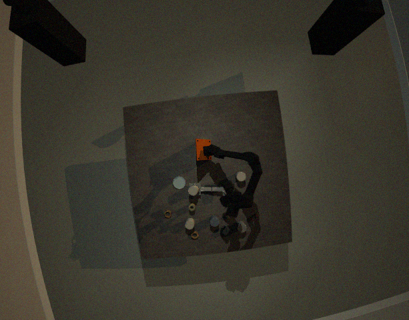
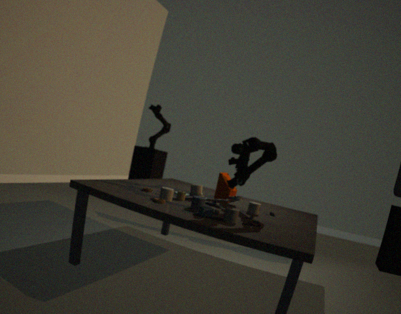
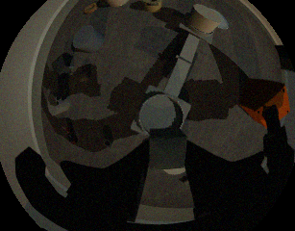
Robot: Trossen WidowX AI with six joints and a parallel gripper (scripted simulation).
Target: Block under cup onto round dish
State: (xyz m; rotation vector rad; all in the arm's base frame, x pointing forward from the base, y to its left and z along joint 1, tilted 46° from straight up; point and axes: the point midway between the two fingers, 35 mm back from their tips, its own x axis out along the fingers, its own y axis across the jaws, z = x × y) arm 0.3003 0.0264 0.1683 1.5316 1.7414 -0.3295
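The round pale-blue dish lies 37 cm to the right of my gripper tip, 17 cm below it and 8 cm behind it. From my gripper tip the other things lie so: bluish block: 1 cm above; blue cylinder: 24 cm ahead, 14 cm to the right, 14 cm below; balance: 15 cm below, 12 cm to the right.
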